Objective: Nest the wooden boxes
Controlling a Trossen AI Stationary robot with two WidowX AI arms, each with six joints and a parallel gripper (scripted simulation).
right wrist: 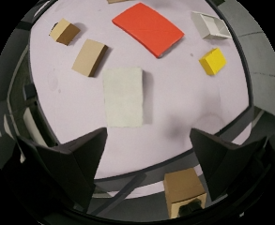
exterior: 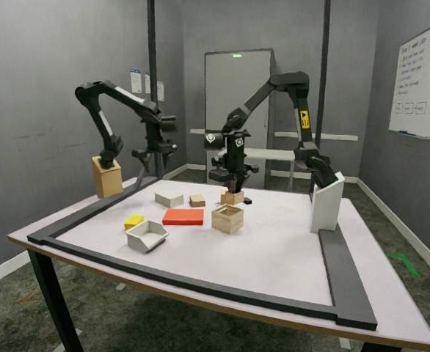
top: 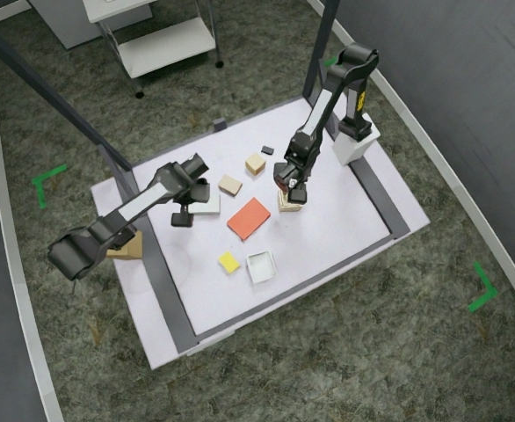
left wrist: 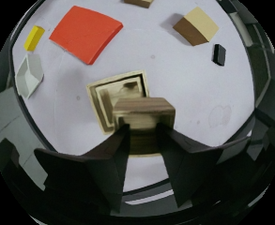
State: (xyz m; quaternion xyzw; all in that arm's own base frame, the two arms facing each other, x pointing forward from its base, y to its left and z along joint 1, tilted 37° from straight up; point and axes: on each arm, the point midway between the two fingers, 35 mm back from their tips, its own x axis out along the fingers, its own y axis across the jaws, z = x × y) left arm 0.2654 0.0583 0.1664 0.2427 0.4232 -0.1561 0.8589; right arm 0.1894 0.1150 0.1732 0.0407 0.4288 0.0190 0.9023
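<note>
Right now the mid-sized wooden box is 13 cm below my left hand, 2 cm to the right of it and 2 cm ahead of it. Also, from my left hand: biggest wooden box 13 cm below, 2 cm to the right, 2 cm ahead; then tan cube 17 cm behind, 12 cm below, 7 cm to the right; then small wooden box 5 cm below.
</note>
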